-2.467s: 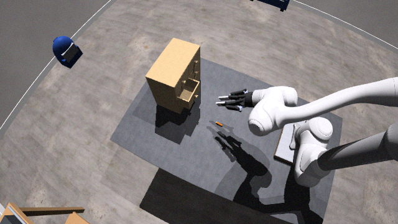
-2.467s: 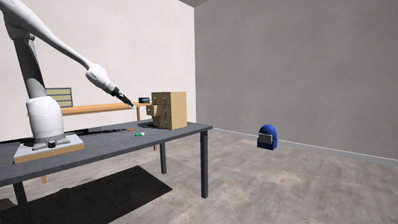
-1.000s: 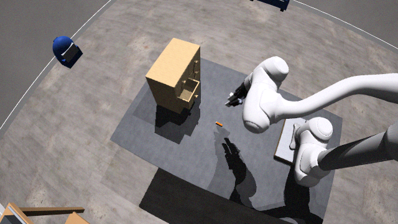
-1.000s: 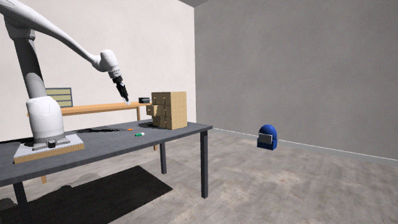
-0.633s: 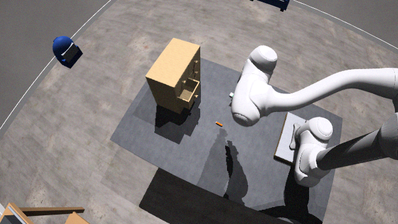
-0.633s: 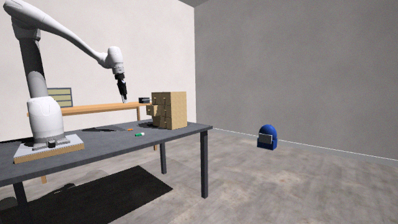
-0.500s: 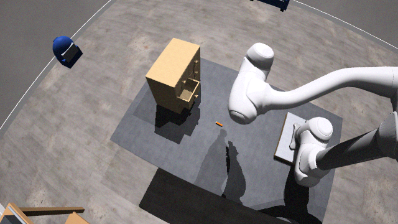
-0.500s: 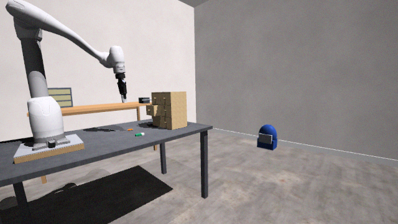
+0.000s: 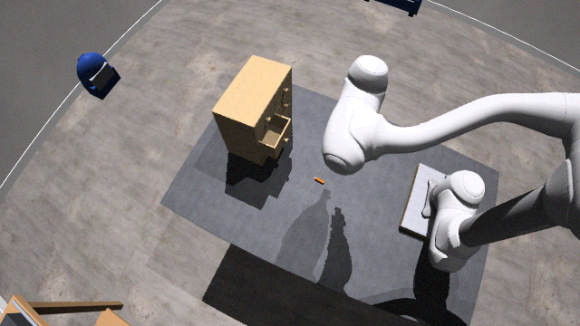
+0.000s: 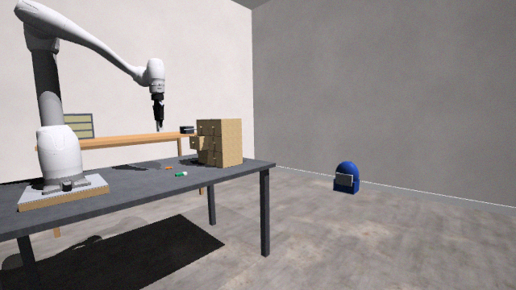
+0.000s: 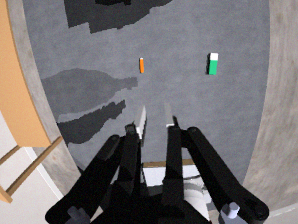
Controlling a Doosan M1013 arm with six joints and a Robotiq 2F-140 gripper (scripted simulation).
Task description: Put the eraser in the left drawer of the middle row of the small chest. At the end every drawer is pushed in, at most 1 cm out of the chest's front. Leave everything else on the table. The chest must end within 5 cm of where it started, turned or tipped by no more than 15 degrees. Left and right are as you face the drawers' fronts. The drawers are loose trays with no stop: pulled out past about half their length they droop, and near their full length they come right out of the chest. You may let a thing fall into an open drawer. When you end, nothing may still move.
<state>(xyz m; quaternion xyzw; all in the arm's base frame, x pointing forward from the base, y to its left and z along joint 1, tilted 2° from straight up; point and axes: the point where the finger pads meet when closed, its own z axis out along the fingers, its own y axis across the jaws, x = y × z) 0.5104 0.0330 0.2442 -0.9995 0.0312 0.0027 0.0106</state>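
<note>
My hand is 28 cm above the eraser, 19 cm to the left of it and 3 cm short of it. Also, from my hand: small orange stick: 28 cm below, 6 cm ahead, 4 cm to the left.
</note>
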